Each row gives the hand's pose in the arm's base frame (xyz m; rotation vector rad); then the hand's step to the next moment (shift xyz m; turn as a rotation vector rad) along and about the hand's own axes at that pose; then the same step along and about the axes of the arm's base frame.
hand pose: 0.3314 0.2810 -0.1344 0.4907 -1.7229 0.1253
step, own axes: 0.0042 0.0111 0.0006 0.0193 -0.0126 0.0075
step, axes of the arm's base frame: -0.0054 0.0088 0.0059 -0.0045 -0.0189 0.0145
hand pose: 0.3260 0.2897 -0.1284 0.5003 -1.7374 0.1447
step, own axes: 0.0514 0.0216 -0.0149 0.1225 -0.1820 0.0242
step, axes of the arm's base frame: -0.0028 0.0119 0.0564 0.0340 -0.2028 0.0801
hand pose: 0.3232 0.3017 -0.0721 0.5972 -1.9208 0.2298
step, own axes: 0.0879 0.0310 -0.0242 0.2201 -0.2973 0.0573
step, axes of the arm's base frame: -0.0237 0.0103 0.0928 0.0350 -0.3448 0.1415
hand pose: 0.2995 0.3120 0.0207 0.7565 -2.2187 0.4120
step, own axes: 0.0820 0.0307 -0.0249 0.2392 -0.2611 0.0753
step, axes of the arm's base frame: -0.0508 0.0041 0.0755 -0.0082 -0.3332 0.1413
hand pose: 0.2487 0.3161 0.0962 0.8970 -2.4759 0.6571
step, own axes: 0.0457 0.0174 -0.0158 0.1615 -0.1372 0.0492
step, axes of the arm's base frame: -0.0403 -0.0011 0.0319 -0.0316 -0.1975 0.0856
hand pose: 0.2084 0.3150 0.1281 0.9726 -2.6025 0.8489
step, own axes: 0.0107 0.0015 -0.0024 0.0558 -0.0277 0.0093
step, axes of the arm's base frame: -0.0090 -0.0033 0.0056 -0.0238 -0.0516 0.0271
